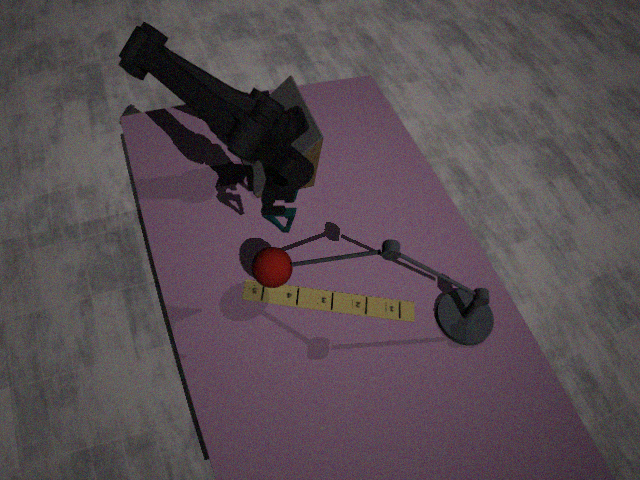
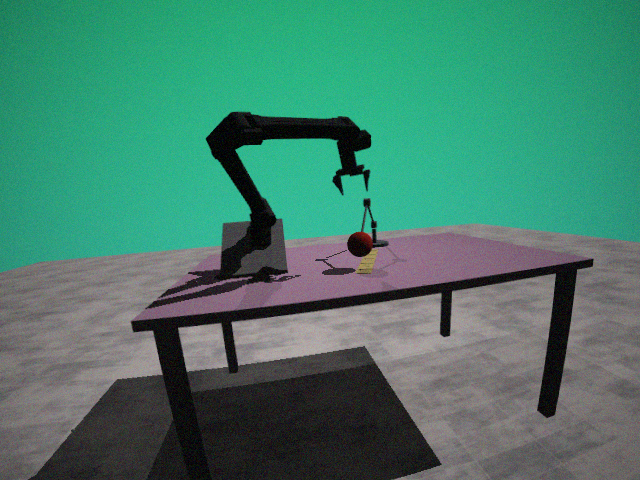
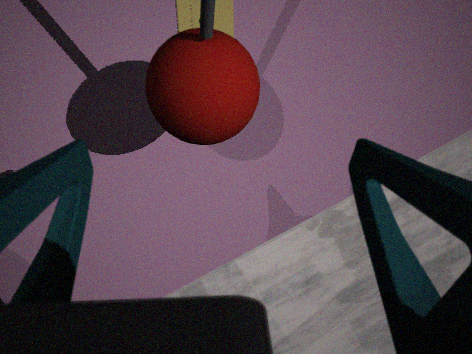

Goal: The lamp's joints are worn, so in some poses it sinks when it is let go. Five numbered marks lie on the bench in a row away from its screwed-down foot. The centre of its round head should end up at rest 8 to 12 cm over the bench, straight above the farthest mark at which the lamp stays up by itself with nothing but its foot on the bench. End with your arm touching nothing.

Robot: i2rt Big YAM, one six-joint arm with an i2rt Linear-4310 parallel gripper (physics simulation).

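Frame: origin at the arm's base, x right, y ahead, z up, level; centimetres.
Where they show: gripper, fingertip midpoint: (image 1: pixel 289 215) (image 2: pixel 355 193) (image 3: pixel 225 153); arm's base, link origin: (image 1: pixel 289 129) (image 2: pixel 260 234).
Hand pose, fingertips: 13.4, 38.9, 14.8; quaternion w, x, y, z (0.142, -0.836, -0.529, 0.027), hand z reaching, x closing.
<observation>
Each offset is from my fingertips to the centre of the thing, as dx, dy, dz. "pt": to the spot under its first point. Level surfaces: height alone.
The lamp's round red head @(pt +3.5, +2.8, -15.7) (image 1: pixel 272 267) (image 2: pixel 359 243) (image 3: pixel 202 87) hangs above the bench, near the 5 and 4 end of the yellow numbered strip (image 1: pixel 310 298) (image 2: pixel 368 260) (image 3: pixel 225 15). Its exact height and the mark under it are hard to tell. A thin rod runs from the head up to the grey elbow joint @(pt -19.6, +12.2, -2.4) (image 1: pixel 390 249) (image 2: pixel 367 202); another goes down to the round foot @(pt -44.8, +27.3, -28.3) (image 1: pixel 473 330) (image 2: pixel 382 243), beyond mark 1. My gripper (image 2: pixel 354 191) (image 3: pixel 225 153) is open and empty, above and apart from the head. Its fingers stand wide, pointing down.
A panel-sided block (image 1: pixel 317 155) (image 2: pixel 279 253) stands by my arm's base on the pink bench @(dz -29.9) (image 1: pixel 361 403) (image 2: pixel 465 258). The bench's edge runs past the mark 5 end of the strip. Shadows of the lamp fall on both sides of the strip.
</observation>
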